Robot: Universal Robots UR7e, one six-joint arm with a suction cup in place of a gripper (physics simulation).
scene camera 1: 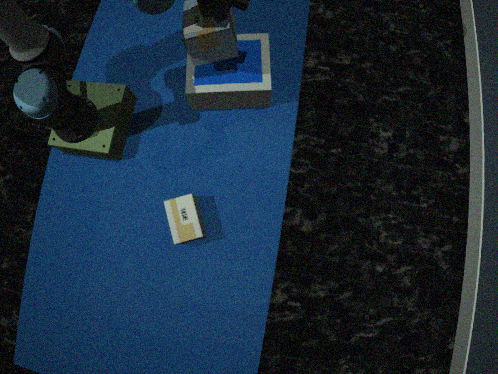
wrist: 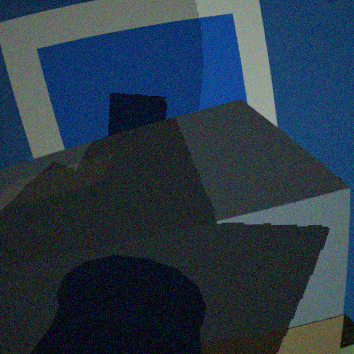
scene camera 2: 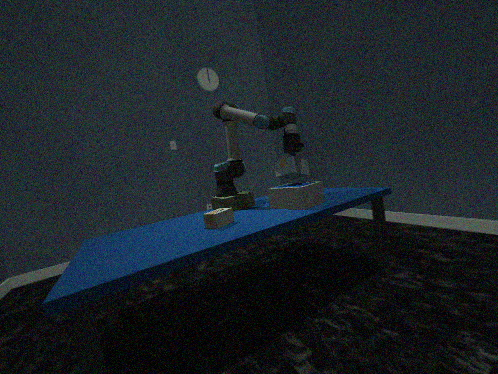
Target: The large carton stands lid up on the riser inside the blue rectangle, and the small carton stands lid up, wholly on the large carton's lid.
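Note:
The large carton (scene camera 1: 211,44) (scene camera 2: 286,168) (wrist: 270,170), grey-white with tan tape, hangs from my suction cup (scene camera 1: 216,19) (scene camera 2: 295,153) (wrist: 131,300). It is above the riser, over its back left part in scene camera 1. It looks slightly tilted; a small gap to the riser seems to show in scene camera 2. The cup is dark, and its contact is partly hidden. The riser (scene camera 1: 230,99) (scene camera 2: 300,197) (wrist: 255,50) is a pale box with a white border around the blue rectangle (scene camera 1: 250,65) (wrist: 220,60). The small carton (scene camera 1: 181,219) (scene camera 2: 218,218) stands on the table with its taped, labelled face up.
The blue table (scene camera 1: 150,300) (scene camera 2: 150,250) carries the arm's green base block (scene camera 1: 105,142) (scene camera 2: 242,200), left of the riser in scene camera 1. The arm reaches from this base to above the riser. The riser stands near the table's right edge in scene camera 1.

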